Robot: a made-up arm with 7 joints. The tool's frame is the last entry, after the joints. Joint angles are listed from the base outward.
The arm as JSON. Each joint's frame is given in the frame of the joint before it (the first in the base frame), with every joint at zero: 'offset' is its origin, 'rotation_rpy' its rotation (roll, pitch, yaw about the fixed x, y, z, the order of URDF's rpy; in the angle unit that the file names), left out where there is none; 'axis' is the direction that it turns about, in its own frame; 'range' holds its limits. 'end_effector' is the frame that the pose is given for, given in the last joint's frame.
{
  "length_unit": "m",
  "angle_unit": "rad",
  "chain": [
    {
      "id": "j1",
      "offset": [
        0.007,
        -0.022,
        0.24
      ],
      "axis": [
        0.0,
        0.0,
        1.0
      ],
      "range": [
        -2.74,
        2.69
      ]
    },
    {
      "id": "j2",
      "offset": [
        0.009,
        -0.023,
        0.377
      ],
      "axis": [
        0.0,
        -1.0,
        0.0
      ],
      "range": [
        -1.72,
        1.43
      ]
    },
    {
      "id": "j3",
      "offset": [
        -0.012,
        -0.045,
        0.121
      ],
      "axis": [
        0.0,
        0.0,
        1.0
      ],
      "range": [
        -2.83,
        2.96
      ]
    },
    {
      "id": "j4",
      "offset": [
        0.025,
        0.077,
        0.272
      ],
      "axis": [
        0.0,
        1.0,
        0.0
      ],
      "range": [
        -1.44,
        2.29
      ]
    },
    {
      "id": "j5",
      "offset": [
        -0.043,
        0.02,
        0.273
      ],
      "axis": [
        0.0,
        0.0,
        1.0
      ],
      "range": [
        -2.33,
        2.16
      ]
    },
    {
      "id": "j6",
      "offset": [
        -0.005,
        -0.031,
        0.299
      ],
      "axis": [
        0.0,
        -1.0,
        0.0
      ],
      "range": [
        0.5,
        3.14
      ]
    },
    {
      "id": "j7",
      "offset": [
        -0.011,
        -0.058,
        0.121
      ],
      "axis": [
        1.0,
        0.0,
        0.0
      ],
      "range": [
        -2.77,
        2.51
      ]
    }
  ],
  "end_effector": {
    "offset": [
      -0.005,
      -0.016,
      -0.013
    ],
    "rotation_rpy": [
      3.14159,
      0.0,
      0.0
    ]
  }
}
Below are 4 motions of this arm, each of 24 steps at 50 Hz.
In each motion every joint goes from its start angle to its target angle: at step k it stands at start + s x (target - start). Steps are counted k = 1, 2, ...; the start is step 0. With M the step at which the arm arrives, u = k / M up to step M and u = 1 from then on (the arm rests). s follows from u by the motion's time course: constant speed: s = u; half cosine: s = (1 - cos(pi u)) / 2; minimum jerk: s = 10 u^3 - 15 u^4 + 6 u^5.
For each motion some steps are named. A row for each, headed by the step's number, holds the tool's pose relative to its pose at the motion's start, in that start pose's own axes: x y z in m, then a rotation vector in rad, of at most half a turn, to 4 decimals.
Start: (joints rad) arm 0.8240 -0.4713 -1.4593 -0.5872 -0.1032 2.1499 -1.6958
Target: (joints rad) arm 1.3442 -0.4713 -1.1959 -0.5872 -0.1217 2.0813 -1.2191
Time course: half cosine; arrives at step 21
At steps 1, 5, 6, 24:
1: 0.0007 0.0004 0.0015 0.0042 -0.0038 0.0002
5: 0.0145 0.0098 0.0355 0.1022 -0.0898 0.0084
6: 0.0194 0.0135 0.0503 0.1446 -0.1263 0.0135
24: 0.0243 0.0381 0.2675 0.7915 -0.6384 0.2017

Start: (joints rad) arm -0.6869 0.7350 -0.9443 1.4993 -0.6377 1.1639 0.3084
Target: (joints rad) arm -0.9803 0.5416 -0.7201 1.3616 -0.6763 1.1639 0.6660
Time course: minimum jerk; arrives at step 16
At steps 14, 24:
14: -0.0925 -0.1329 -0.0701 0.1072 0.1888 0.0982
24: -0.0934 -0.1352 -0.0706 0.1091 0.1914 0.0992

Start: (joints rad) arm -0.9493 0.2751 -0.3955 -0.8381 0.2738 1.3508 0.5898
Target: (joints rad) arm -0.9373 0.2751 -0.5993 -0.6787 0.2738 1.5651 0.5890
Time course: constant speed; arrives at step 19
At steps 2, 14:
2: 0.0024 0.0009 0.0131 -0.0157 -0.0017 -0.0067
14: 0.0108 0.0127 0.0903 -0.1106 -0.0120 -0.0490

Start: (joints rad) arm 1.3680 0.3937 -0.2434 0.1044 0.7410 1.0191 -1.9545
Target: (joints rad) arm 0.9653 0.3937 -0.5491 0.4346 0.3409 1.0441 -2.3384
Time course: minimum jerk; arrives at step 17
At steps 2, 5, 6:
2: 0.0013 -0.0007 -0.0017 -0.0168 -0.0074 -0.0066
5: 0.0143 -0.0084 -0.0176 -0.1926 -0.0840 -0.0765
6: 0.0218 -0.0134 -0.0260 -0.2970 -0.1286 -0.1192

